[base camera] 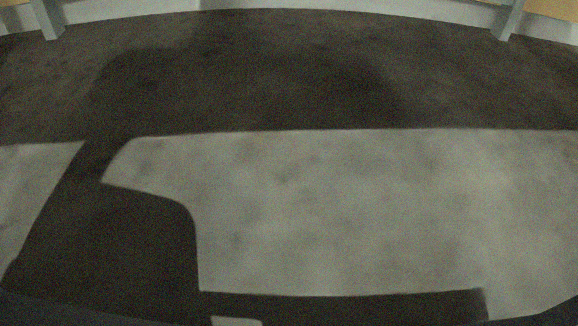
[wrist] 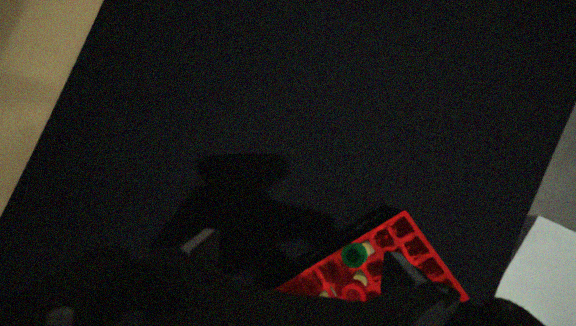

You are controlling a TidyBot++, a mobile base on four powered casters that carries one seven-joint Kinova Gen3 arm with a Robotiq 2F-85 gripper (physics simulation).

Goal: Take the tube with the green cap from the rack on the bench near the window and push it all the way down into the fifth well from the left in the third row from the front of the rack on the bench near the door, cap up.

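Frame: origin at the arm's base, x right, y ahead, z up, level; metres.
Seen in the pictures: gripper, fingertip midpoint: (wrist: 299,258).
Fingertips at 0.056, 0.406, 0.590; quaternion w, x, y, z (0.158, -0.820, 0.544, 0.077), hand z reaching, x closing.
Observation:
Offsets run from my fingertips to a thing's top centre, as dx, dy, dz. "spot": to the spot under its first point. Level surfaces: height alone.
The tube with the green cap {+0.000, -0.019, -0.105} (wrist: 354,255) stands cap up in the red rack {spot: +0.032, -0.077, -0.167} (wrist: 436,256), low in the wrist view. My gripper (wrist: 299,258) is open and empty, above the rack. One finger shows over the rack's wells, right of the green cap, and the other shows over the dark surface to the left. A red ring-shaped cap {-0.028, -0.030, -0.105} (wrist: 353,293) shows just below the green one. The gripper's dark body hides the lower part of the rack. The rack near the door cannot be made out in either view.
The rack is on a dark surface {dz -0.224} (wrist: 310,100) with a tan strip (wrist: 35,90) at left. A white sheet (wrist: 542,270) is at lower right. Two grey bench legs (base camera: 48,20) (base camera: 511,21) stand at the far side of the floor {dz -0.986} (base camera: 350,215) in the base view.

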